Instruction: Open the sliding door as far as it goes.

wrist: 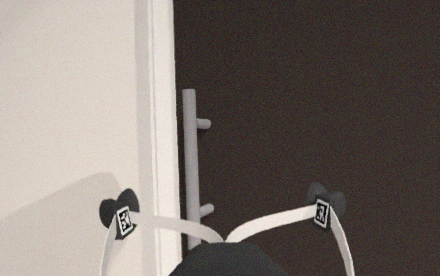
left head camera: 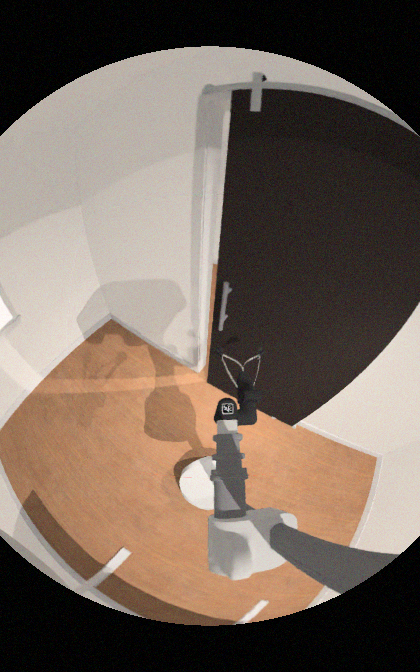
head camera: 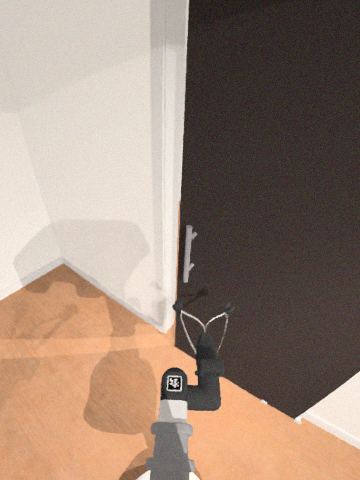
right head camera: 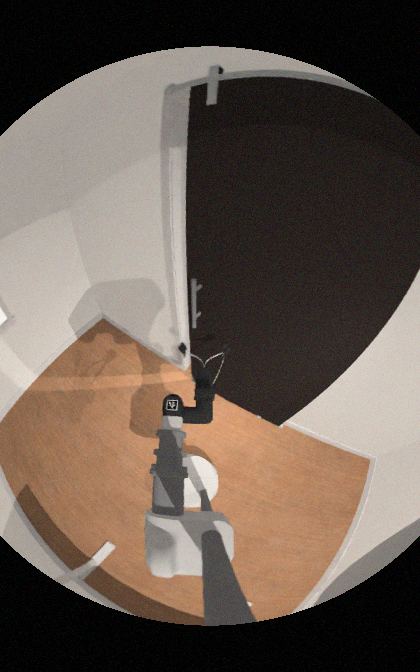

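Where they show: gripper, fingertip midpoint: (wrist: 222,201) (left head camera: 239,346) (head camera: 203,302) (right head camera: 203,343); robot's base, origin of the base link: (left head camera: 208,481) (right head camera: 189,479).
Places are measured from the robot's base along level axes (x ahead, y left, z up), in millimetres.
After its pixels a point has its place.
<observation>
The dark sliding door (head camera: 275,175) {x 731, y -281, z 1355 mm} (left head camera: 320,225) {x 703, y -327, z 1462 mm} (right head camera: 300,225) {x 668, y -382, z 1436 mm} (wrist: 325,100) {x 744, y -261, z 1062 mm} fills the right part of the head and wrist views. Its grey vertical bar handle (head camera: 187,255) {x 809, y -29, z 964 mm} (left head camera: 224,306) {x 810, y -36, z 970 mm} (right head camera: 194,304) {x 811, y -36, z 962 mm} (wrist: 190,150) {x 809, y -30, z 987 mm} is near the door's left edge, close beside the white frame. A thin strip of orange floor shows between frame and door edge in the left head view. My gripper (head camera: 203,307) {x 573, y -87, z 945 mm} (left head camera: 240,351) {x 573, y -87, z 945 mm} (right head camera: 204,348) {x 573, y -87, z 945 mm} (wrist: 222,201) {x 573, y -87, z 945 mm} is open and empty, back from the handle and not around it. The gripper body hides the handle's lower end in the wrist view.
The white door frame (head camera: 172,150) {x 1076, y 60, z 1345 mm} (wrist: 165,125) {x 1061, y 69, z 1052 mm} and a white wall (head camera: 100,175) {x 1285, y 498, z 1153 mm} stand at the left. A grey rail with a hanger (left head camera: 256,95) {x 855, y -73, z 1968 mm} (right head camera: 213,87) {x 852, y -77, z 1972 mm} runs above the door. A white wall (left head camera: 395,400) {x 235, y -1184, z 810 mm} with a baseboard is at the right. Wooden floor (head camera: 60,400) {x 472, y 729, z -28 mm} lies below.
</observation>
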